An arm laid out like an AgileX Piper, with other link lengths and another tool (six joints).
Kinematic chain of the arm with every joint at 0, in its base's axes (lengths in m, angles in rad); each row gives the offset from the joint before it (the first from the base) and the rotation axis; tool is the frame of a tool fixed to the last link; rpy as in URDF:
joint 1: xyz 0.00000 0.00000 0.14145 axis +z
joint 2: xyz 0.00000 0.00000 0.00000 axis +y
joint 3: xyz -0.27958 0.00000 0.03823 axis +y
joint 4: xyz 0.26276 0.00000 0.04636 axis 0.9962 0 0.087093
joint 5: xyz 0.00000 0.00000 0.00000 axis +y
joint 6: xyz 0.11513 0.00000 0.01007 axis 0.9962 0 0.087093
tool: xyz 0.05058 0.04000 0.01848 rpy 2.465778 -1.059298 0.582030
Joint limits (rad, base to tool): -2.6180..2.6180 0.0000..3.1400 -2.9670..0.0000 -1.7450..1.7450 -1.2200..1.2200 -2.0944..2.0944
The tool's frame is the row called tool.
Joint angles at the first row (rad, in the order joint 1, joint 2, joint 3, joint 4, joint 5, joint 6):
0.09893, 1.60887, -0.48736, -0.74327, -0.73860, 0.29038
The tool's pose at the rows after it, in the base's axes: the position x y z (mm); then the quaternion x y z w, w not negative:
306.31 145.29 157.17 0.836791 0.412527 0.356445 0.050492
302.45 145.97 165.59 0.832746 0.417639 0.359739 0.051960
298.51 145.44 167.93 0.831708 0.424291 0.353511 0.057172
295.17 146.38 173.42 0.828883 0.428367 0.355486 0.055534
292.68 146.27 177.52 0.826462 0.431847 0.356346 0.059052
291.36 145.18 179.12 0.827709 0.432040 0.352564 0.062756
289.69 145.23 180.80 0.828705 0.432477 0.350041 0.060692
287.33 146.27 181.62 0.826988 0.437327 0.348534 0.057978
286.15 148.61 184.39 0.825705 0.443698 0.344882 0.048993
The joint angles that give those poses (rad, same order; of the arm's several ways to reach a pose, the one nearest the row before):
0.09892, 1.56342, -0.48738, -0.77994, -0.70812, 0.32186
0.09894, 1.52374, -0.48736, -0.82031, -0.68831, 0.35911
0.09893, 1.49520, -0.48562, -0.86104, -0.65771, 0.38967
0.09895, 1.46963, -0.48562, -0.89696, -0.64915, 0.42509
0.09892, 1.44622, -0.48559, -0.92345, -0.63548, 0.44627
0.09894, 1.42951, -0.48561, -0.94267, -0.61514, 0.46644
0.09894, 1.41773, -0.48560, -0.96529, -0.60611, 0.49451
0.09893, 1.41086, -0.48561, -0.99304, -0.60613, 0.51808
0.09895, 1.40710, -0.49832, -1.05007, -0.60611, 0.57867

